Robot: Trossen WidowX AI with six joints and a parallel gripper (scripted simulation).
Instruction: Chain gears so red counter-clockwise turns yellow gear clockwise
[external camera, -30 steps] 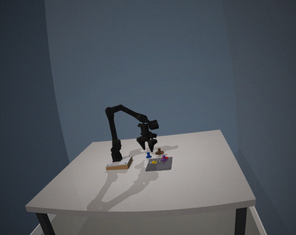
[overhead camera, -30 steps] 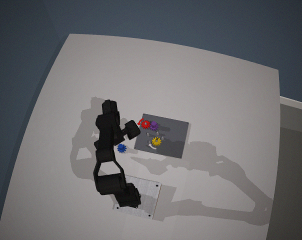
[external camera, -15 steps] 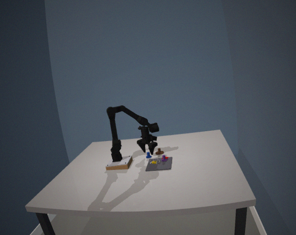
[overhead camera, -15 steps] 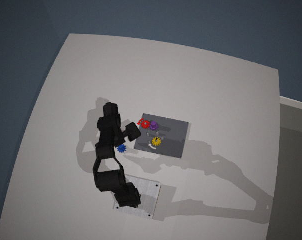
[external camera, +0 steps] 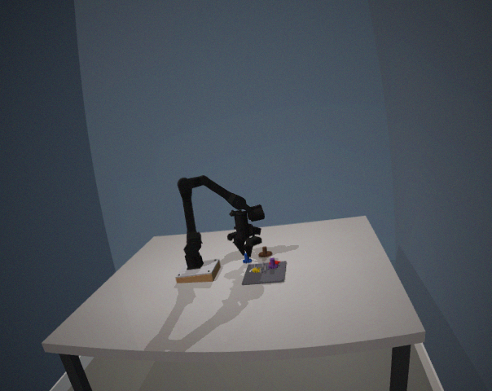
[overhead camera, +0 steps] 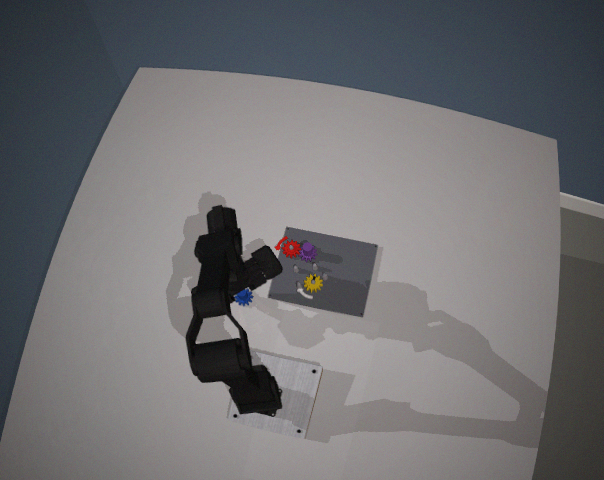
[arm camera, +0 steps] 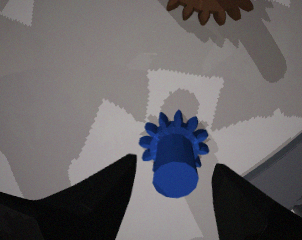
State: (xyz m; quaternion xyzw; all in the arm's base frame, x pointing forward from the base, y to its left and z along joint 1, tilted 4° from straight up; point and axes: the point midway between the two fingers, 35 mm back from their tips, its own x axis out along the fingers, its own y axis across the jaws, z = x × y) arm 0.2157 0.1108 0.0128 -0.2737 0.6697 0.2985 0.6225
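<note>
Now: the purple gear 130 mm ahead of my gripper tip and 110 mm to the right of it. Round my gripper tip: brown gear (70 mm ahead, 70 mm to the left, 10 mm below); white arrow (40 mm ahead, 130 mm to the right, 20 mm below); blue gear (10 mm below).
</note>
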